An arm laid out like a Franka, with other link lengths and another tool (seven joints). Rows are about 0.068 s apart.
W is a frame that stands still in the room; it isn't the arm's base.
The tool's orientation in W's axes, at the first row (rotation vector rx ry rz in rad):
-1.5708 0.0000 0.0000
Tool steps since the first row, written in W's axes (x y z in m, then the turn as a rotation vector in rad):
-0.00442 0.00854 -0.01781 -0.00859 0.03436 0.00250
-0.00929 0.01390 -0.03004 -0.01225 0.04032 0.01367
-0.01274 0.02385 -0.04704 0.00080 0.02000 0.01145
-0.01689 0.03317 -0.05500 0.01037 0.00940 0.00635
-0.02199 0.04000 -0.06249 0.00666 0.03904 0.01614
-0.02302 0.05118 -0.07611 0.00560 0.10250 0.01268
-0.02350 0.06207 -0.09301 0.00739 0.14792 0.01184
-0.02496 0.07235 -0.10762 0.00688 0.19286 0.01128
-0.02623 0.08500 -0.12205 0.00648 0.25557 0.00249
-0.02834 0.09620 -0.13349 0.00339 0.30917 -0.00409
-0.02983 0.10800 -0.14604 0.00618 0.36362 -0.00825
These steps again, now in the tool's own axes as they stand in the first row. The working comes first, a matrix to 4 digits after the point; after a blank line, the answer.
The tool's axes in the first row as the columns of a matrix, in W's axes (used below as rounded here):
1.0000 0.0000 0.0000
0.0000 0.0000 1.0000
0.0000 -1.0000 0.0000

-0.00442 0.01781 0.00854 -0.00859 -0.00250 0.03436
-0.00929 0.03004 0.01390 -0.01225 -0.01367 0.04032
-0.01274 0.04704 0.02385 0.00080 -0.01145 0.02000
-0.01689 0.05500 0.03317 0.01037 -0.00635 0.00940
-0.02199 0.06249 0.04000 0.00666 -0.01614 0.03904
-0.02302 0.07611 0.05118 0.00560 -0.01268 0.10250
-0.02350 0.09301 0.06207 0.00739 -0.01184 0.14792
-0.02496 0.10762 0.07235 0.00688 -0.01128 0.19286
-0.02623 0.12205 0.08500 0.00648 -0.00249 0.25557
-0.02834 0.13349 0.09620 0.00339 0.00409 0.30917
-0.02983 0.14604 0.10800 0.00618 0.00825 0.36362

